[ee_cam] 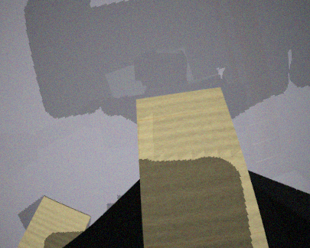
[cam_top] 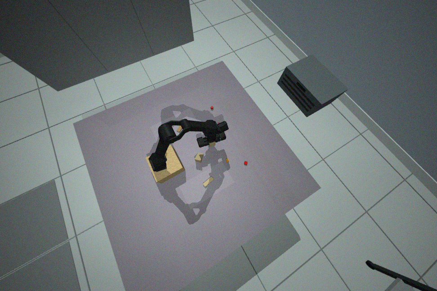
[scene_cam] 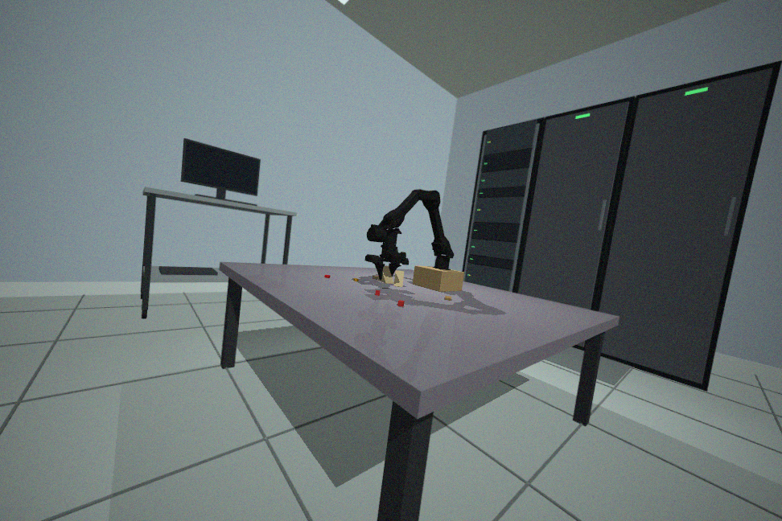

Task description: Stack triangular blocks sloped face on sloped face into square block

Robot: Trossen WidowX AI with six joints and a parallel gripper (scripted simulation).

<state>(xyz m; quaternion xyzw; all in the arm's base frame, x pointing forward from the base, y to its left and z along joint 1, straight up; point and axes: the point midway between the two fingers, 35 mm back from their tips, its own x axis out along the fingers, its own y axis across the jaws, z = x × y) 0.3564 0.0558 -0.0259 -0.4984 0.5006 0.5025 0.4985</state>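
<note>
Now: the tan wooden triangular block 120 mm behind my gripper tip, 80 mm to the right of it and 20 mm below it. From my gripper tip the other things lie so: tan triangular block: 10 mm to the right, 10 mm above; orange cube: 150 mm to the right, 70 mm ahead, 30 mm below; thin tan bar: 240 mm to the right, 110 mm behind, 30 mm below.
</note>
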